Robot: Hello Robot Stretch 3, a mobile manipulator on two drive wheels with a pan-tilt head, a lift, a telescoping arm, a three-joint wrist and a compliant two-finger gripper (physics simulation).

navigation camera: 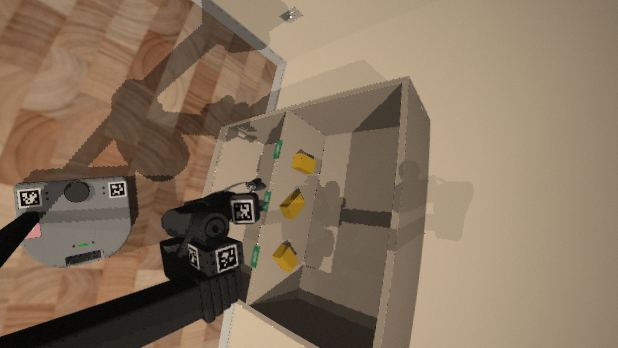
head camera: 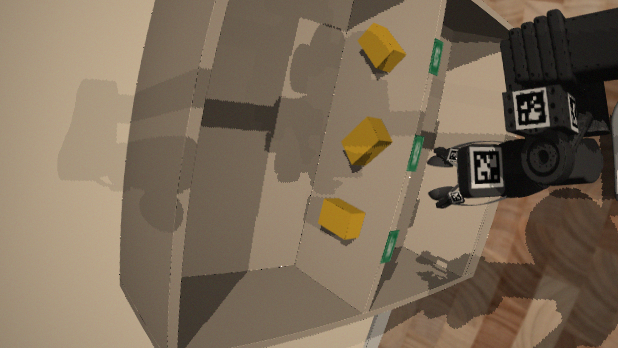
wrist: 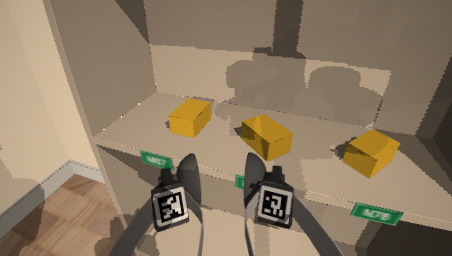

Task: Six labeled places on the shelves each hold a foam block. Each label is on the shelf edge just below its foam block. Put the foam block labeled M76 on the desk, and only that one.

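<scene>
A yellow foam block (head camera: 381,47) (navigation camera: 285,257) (wrist: 371,153) lies on the shelf above a green label (head camera: 436,57) (navigation camera: 255,256) (wrist: 376,213) that seems to read M76, though blurred. It is at the right in the wrist view and at the top in the head view. My gripper (head camera: 434,176) (wrist: 221,172) is open and empty, in front of the shelf edge near the middle label (head camera: 415,153) (navigation camera: 267,201). In the wrist view a finger covers most of that label. The M76 block is to the right of both fingers in the wrist view. The desk does not show.
The middle foam block (head camera: 366,142) (navigation camera: 293,205) (wrist: 267,137) and another foam block (head camera: 342,219) (navigation camera: 304,163) (wrist: 190,118) lie on the same shelf. The latter's label (head camera: 389,246) (navigation camera: 278,149) (wrist: 156,159) seems to read M67. Side walls and an upper board bound the shelf.
</scene>
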